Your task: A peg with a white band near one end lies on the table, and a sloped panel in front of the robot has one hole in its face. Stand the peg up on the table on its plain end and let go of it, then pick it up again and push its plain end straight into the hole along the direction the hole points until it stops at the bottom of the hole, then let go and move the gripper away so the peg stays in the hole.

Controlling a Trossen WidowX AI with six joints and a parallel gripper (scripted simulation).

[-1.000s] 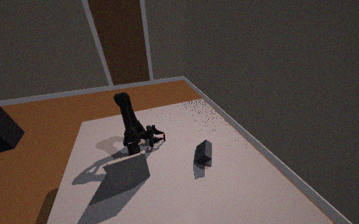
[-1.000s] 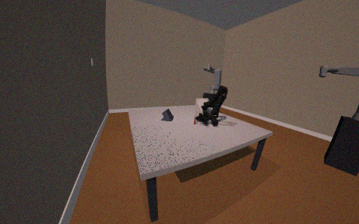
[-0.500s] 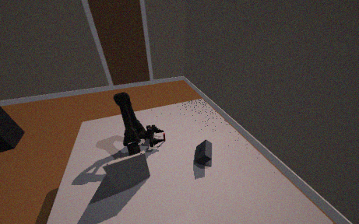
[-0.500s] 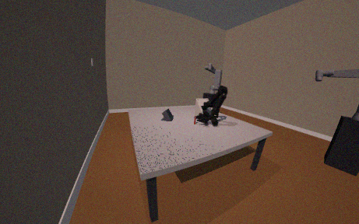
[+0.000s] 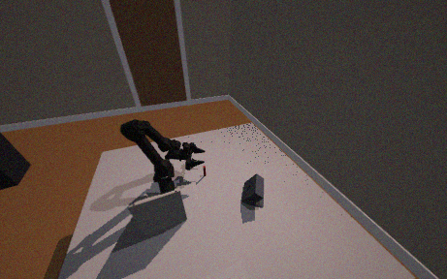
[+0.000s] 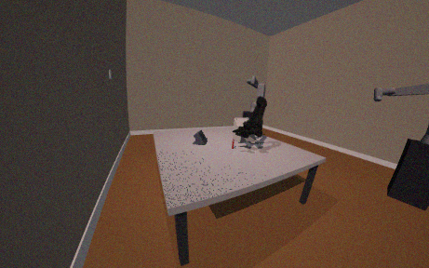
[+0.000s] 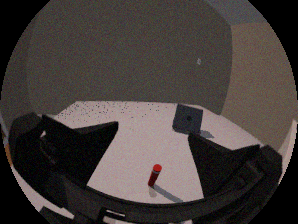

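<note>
The red peg is 90 mm below my gripper tip, 10 mm to the right of it and 10 mm behind it. The rest, counted from my gripper tip: sloped panel: 270 mm to the right, 170 mm ahead, 100 mm below.
</note>
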